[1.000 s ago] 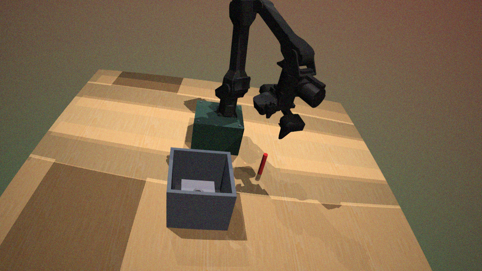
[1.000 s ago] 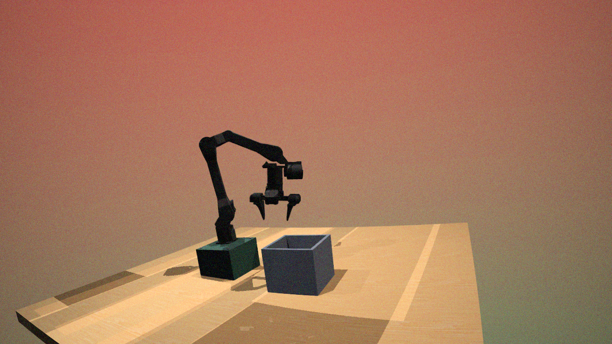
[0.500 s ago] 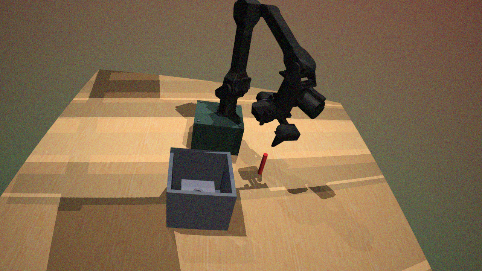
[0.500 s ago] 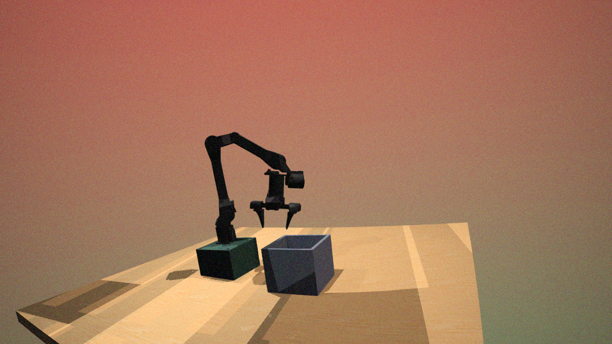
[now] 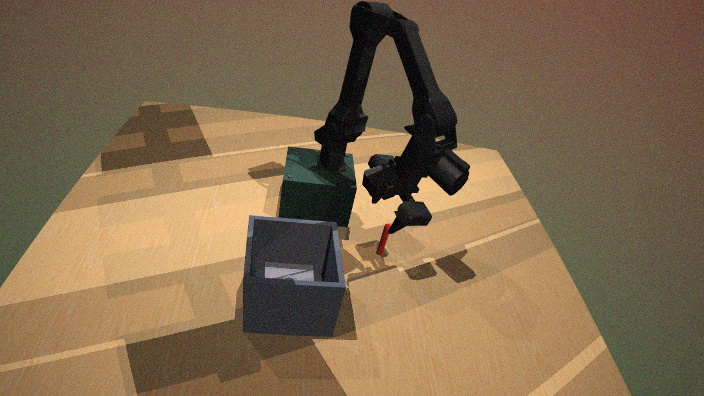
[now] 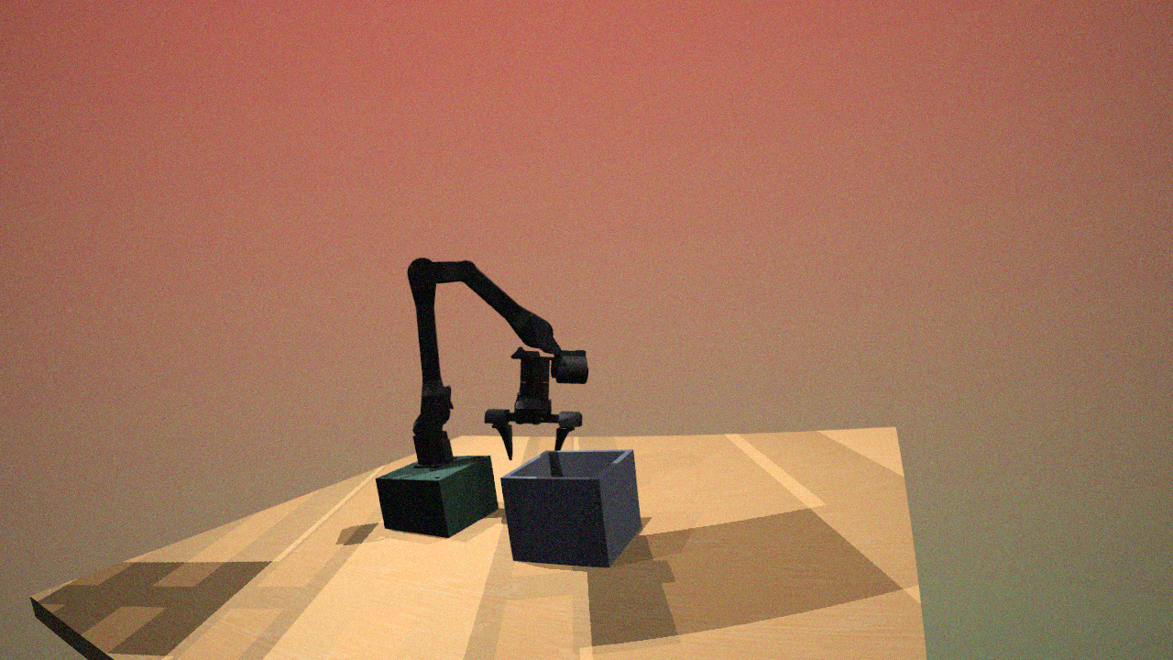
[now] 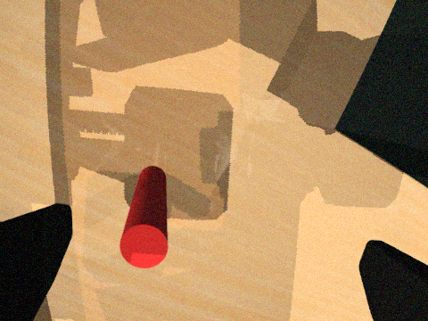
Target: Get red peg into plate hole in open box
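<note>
Right now my gripper tip is 40 mm above the red peg, 20 mm short of it and 10 mm to the right of it. Round my gripper tip: pale plate (190 mm to the right, 170 mm ahead, 40 mm below).
</note>
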